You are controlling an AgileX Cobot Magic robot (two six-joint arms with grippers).
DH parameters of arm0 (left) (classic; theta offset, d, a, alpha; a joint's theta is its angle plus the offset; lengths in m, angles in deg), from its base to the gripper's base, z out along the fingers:
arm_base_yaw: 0 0.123 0 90
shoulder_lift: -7.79 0 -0.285 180
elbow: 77.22 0 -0.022 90
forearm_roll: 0 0.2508 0 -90
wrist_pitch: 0 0 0.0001 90
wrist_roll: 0 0.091 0 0
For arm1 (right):
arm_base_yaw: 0 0.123 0 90
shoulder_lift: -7.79 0 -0.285 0
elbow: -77.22 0 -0.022 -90
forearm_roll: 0 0.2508 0 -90
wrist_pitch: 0 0 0.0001 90
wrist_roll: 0 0.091 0 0
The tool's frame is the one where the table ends.
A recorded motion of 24 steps. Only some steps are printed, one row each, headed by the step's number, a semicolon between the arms.
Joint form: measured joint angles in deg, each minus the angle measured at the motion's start. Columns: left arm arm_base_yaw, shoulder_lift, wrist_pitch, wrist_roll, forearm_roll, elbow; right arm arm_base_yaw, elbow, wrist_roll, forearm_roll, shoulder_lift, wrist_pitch.
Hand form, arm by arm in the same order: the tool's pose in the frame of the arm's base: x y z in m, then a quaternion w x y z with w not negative. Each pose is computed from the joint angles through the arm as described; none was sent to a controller.
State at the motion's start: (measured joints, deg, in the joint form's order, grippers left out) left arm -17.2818 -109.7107 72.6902 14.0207 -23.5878 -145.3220; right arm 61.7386 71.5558 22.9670 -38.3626 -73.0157 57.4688
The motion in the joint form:
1: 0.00 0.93 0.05 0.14 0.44 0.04; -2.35 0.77 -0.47 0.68 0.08 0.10
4: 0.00 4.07 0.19 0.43 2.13 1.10; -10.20 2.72 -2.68 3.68 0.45 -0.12
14: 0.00 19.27 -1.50 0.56 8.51 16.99; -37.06 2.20 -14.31 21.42 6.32 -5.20
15: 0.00 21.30 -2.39 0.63 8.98 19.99; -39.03 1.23 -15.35 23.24 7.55 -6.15
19: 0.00 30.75 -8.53 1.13 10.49 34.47; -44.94 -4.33 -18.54 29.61 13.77 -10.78
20: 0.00 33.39 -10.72 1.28 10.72 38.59; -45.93 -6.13 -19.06 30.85 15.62 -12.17
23: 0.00 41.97 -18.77 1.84 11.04 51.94; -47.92 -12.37 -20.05 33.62 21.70 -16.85
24: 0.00 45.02 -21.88 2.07 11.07 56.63; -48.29 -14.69 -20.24 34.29 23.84 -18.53
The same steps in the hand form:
1: 0.3468 -0.1437 0.5185 0.47504 0.27185 0.81036 -0.20918; 0.1706 0.1961 0.3884 0.43104 -0.35838 0.82710 -0.04085
4: 0.3295 -0.1359 0.5330 0.49175 0.27278 0.80396 -0.19343; 0.1927 0.1724 0.3982 0.43066 -0.30655 0.84757 -0.04673
14: 0.2680 -0.1069 0.5508 0.50513 0.25993 0.81093 -0.14026; 0.2207 0.0783 0.4157 0.44000 -0.15746 0.88390 -0.01819
15: 0.2618 -0.1041 0.5489 0.50497 0.25789 0.81234 -0.13638; 0.2178 0.0710 0.4159 0.44536 -0.14726 0.88308 -0.01205
19: 0.2340 -0.0922 0.5356 0.51483 0.24745 0.81152 -0.12312; 0.1980 0.0492 0.4133 0.47578 -0.11459 0.87195 0.01422
20: 0.2263 -0.0892 0.5306 0.52038 0.24404 0.80935 -0.12084; 0.1914 0.0454 0.4115 0.48532 -0.10839 0.86735 0.02036
23: 0.2015 -0.0794 0.5111 0.54514 0.23182 0.79727 -0.11593; 0.1699 0.0367 0.4026 0.51662 -0.09416 0.85025 0.03628
24: 0.1927 -0.0760 0.5031 0.55600 0.22709 0.79133 -0.11438; 0.1624 0.0347 0.3982 0.52714 -0.09092 0.84390 0.04101

